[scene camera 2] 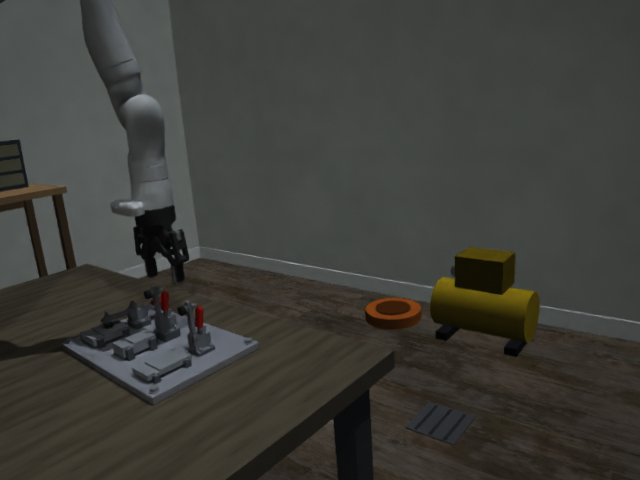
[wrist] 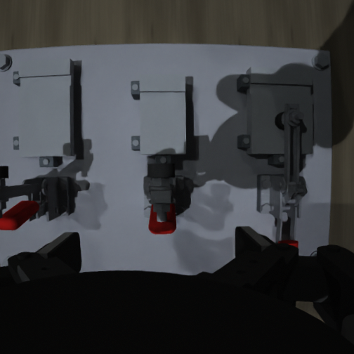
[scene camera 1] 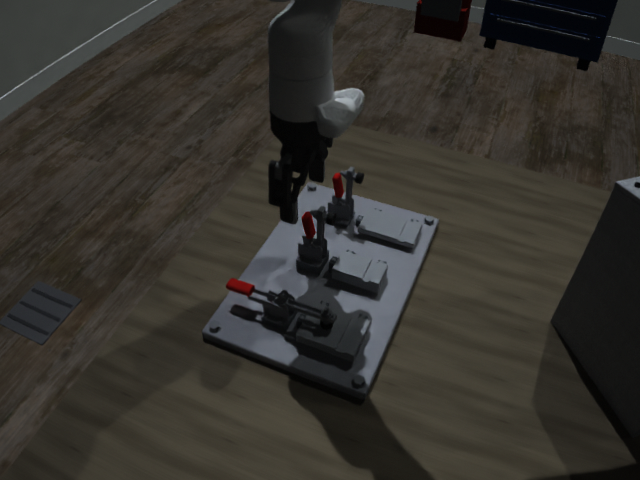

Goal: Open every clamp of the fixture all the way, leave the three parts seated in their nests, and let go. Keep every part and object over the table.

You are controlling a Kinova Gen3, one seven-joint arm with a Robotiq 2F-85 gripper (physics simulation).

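Places are measured from the arm's base along level axes (x ahead, y left, z up), in metres.
Pixels of known places: gripper, fingertip midpoint: (scene camera 2: 165, 280) (scene camera 1: 303, 199).
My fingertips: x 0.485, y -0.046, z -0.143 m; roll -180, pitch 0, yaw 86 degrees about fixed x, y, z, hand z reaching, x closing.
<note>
Ahead of a thing's pixels: the offset from my fingertips to its top centre. "spot": to the spot under its first point. Level surfaces: height alone.
The fixture plate (scene camera 1: 247, 338) (scene camera 2: 223, 342) (wrist: 107, 110) lies on the table. The near clamp @[dx -0.006, dy +0.113, dz -0.061 m] (scene camera 1: 276, 310) (scene camera 2: 138, 316) (wrist: 287, 192) is closed: its red handle points outward and its arm reaches over the near part @[dx -0.083, dy +0.120, dz -0.097 m] (scene camera 1: 336, 338) (scene camera 2: 105, 334) (wrist: 265, 120). The middle clamp @[spot: dx -0.017, dy +0.014, dz -0.085 m] (scene camera 1: 312, 253) (scene camera 2: 166, 326) (wrist: 161, 191) and the far clamp @[spot: dx -0.028, dy -0.096, dz -0.089 m] (scene camera 1: 341, 209) (scene camera 2: 200, 339) (wrist: 59, 195) stand with arms raised off the middle part @[dx -0.087, dy +0.010, dz -0.092 m] (scene camera 1: 359, 271) (scene camera 2: 135, 344) (wrist: 162, 122) and far part @[dx -0.107, dy -0.099, dz -0.102 m] (scene camera 1: 390, 229) (scene camera 2: 162, 367) (wrist: 46, 115). All three parts sit in their nests. My gripper (scene camera 1: 302, 195) (scene camera 2: 165, 274) (wrist: 157, 247) is open and empty above the plate's handle side.
The wooden table @[dz -0.133 m] (scene camera 1: 480, 310) (scene camera 2: 289, 356) extends around the plate. A grey box (scene camera 1: 604, 299) stands at the right in scene camera 1. A yellow compressor (scene camera 2: 483, 310) and an orange ring-shaped object (scene camera 2: 392, 321) are on the floor, away from the table.
</note>
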